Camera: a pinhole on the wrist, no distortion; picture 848 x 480 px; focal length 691.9 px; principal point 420.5 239.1 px. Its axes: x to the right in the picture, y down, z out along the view. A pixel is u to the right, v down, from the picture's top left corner.
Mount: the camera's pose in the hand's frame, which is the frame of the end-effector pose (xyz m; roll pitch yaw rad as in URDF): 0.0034 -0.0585 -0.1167 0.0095 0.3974 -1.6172
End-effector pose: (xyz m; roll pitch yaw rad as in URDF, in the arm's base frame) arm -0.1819 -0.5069 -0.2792 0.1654 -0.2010 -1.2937
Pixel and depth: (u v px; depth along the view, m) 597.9 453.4 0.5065
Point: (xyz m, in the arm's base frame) -0.5667 -0.7109 -0.0214
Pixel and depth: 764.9 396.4 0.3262
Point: -0.5086 -0.6491 -0.2036
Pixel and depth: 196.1 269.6 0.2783
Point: -0.2943 -0.5180 -0.1212
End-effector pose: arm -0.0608 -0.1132 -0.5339 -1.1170 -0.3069 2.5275
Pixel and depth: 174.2 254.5 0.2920
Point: -0.1087 -0.2508 -0.3864
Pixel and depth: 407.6 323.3 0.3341
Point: -0.0804 -0.2142 -0.2847
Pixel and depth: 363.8 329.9 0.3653
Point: -0.1063 -0.2429 -0.2746
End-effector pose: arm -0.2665 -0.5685 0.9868 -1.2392 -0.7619 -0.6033
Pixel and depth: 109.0 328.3 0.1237
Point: -0.2892 -0.5531 1.0421
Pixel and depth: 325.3 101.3 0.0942
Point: -0.3448 -0.5756 1.0250
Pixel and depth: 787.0 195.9 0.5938
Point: -0.6115 -0.2039 1.4096
